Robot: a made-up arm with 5 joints.
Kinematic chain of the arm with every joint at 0, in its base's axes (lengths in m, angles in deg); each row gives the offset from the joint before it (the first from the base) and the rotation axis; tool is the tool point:
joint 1: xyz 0 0 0.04 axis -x
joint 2: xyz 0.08 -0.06 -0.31 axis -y
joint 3: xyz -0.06 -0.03 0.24 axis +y
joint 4: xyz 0.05 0 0.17 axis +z
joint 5: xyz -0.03 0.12 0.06 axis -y
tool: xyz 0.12 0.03 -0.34
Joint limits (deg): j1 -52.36..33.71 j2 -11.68..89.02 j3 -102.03..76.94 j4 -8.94..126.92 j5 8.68..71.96
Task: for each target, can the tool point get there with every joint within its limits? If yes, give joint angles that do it. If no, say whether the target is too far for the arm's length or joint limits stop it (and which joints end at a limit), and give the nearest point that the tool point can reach.
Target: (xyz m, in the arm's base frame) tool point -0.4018 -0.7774 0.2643
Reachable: no: joint limits stop it (at a limit: joint 1, joint 4, joint 5) | nearest point -0.2145 -0.2646 0.2527 | short by 0.546 m
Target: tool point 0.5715 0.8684 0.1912
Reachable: no: joint limits stop it (at a limit: joint 1, joint 2, joint 3, joint 5) | nearest point 0.3146 0.3737 0.0192 | short by 0.583 m
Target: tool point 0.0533 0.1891 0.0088
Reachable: yes | joints -28.86 24.62 3.63 37.23 20.24
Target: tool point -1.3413 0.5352 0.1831
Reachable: no: too far | nearest point -0.6039 0.3101 -0.0864 | short by 0.817 m
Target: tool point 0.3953 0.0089 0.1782
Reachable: yes | joints -39.14 -1.72 0.87 6.13 63.61
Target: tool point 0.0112 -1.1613 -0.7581
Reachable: no: too far | nearest point -0.0964 -0.3293 -0.6050 | short by 0.853 m
